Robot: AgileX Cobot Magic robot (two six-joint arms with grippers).
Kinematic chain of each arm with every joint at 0, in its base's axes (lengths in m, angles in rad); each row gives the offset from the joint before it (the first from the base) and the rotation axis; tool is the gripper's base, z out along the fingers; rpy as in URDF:
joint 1: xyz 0 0 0.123 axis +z
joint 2: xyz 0 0 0 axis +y
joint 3: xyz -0.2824 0 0.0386 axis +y
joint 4: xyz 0.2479 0 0.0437 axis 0.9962 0 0.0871
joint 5: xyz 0 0 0 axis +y
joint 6: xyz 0.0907 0 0.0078 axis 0.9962 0 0.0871
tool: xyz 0 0 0 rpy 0 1.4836 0
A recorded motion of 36 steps. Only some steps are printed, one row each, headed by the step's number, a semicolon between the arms.
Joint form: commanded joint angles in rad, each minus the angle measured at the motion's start. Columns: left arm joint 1, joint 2, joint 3, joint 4, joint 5, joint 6; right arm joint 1, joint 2, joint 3, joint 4, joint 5, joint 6.
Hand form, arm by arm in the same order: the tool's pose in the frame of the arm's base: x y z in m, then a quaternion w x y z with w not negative. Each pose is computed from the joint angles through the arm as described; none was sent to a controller.
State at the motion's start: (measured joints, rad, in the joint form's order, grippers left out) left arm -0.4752 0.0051 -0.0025 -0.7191 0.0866 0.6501; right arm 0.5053 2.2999 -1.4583 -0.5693 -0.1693 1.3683
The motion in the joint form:
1: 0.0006 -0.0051 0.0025 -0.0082 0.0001 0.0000; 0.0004 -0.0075 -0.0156 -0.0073 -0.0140 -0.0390
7: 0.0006 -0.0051 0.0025 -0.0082 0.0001 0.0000; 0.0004 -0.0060 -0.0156 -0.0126 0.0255 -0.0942
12: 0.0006 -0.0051 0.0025 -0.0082 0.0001 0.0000; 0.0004 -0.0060 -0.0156 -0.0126 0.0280 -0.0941
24: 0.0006 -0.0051 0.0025 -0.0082 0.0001 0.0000; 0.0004 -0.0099 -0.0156 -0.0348 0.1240 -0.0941
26: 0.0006 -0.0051 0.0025 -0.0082 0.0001 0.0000; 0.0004 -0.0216 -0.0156 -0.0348 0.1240 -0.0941
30: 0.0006 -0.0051 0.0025 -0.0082 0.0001 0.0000; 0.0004 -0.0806 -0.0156 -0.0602 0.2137 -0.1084
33: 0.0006 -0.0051 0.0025 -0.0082 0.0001 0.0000; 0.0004 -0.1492 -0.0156 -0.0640 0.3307 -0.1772
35: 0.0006 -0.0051 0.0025 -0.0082 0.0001 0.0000; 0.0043 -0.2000 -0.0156 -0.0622 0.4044 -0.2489
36: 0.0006 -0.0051 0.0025 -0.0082 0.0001 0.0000; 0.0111 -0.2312 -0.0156 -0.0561 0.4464 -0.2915
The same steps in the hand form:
1: 0.0477 -0.0305 0.2072 0.68236 0.15877 0.68090 -0.21342; 0.4267 0.2465 0.1089 0.35794 0.08799 0.87391 0.31690
7: 0.0477 -0.0305 0.2072 0.68236 0.15877 0.68090 -0.21342; 0.4262 0.2441 0.1055 0.36010 0.06657 0.88436 0.28948
12: 0.0477 -0.0305 0.2072 0.68236 0.15877 0.68090 -0.21342; 0.4261 0.2439 0.1053 0.35968 0.06694 0.88484 0.28846
24: 0.0477 -0.0305 0.2072 0.68236 0.15877 0.68090 -0.21342; 0.4247 0.2378 0.1013 0.34758 0.06905 0.90223 0.24578
26: 0.0477 -0.0305 0.2072 0.68236 0.15877 0.68090 -0.21342; 0.4249 0.2379 0.1069 0.35199 0.06878 0.89974 0.24869
30: 0.0477 -0.0305 0.2072 0.68236 0.15877 0.68090 -0.21342; 0.4237 0.2318 0.1304 0.36407 0.06216 0.90326 0.21844
33: 0.0477 -0.0305 0.2072 0.68236 0.15877 0.68090 -0.21342; 0.4204 0.2228 0.1571 0.37671 0.04617 0.90890 0.17279
35: 0.0477 -0.0305 0.2072 0.68236 0.15877 0.68090 -0.21342; 0.4160 0.2180 0.1773 0.38680 0.02428 0.91082 0.14211
36: 0.0477 -0.0305 0.2072 0.68236 0.15877 0.68090 -0.21342; 0.4118 0.2170 0.1897 0.39140 0.01138 0.91135 0.12698

